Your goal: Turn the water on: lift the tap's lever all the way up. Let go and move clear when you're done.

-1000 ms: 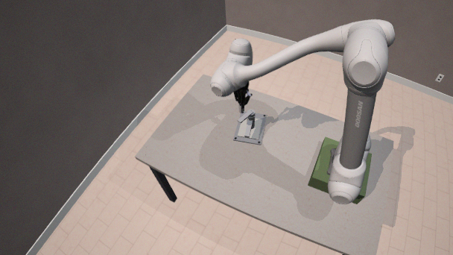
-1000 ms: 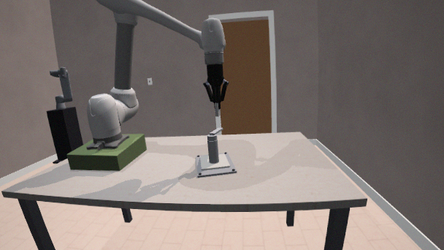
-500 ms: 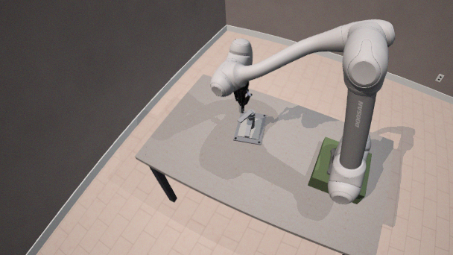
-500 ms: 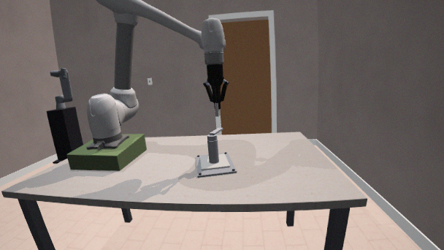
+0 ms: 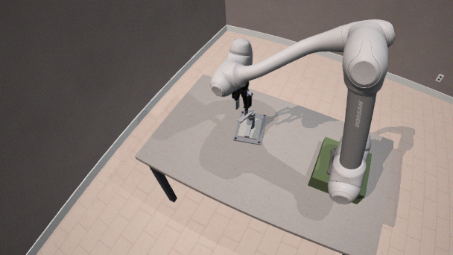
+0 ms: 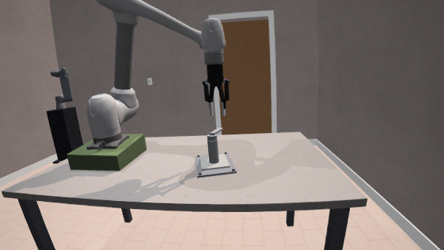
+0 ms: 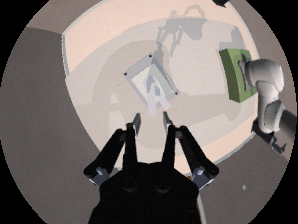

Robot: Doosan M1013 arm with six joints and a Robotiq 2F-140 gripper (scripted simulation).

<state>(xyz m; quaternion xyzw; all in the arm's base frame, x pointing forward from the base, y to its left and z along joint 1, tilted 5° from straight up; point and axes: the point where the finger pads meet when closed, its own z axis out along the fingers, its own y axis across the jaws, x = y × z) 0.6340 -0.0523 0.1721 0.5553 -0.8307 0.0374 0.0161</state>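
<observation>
My gripper is now 10 mm past the lever, 30 mm to the left of it and 100 mm above it. From my hand the other things lie so: tap (30 mm behind, 50 mm to the right, 160 mm below).
</observation>
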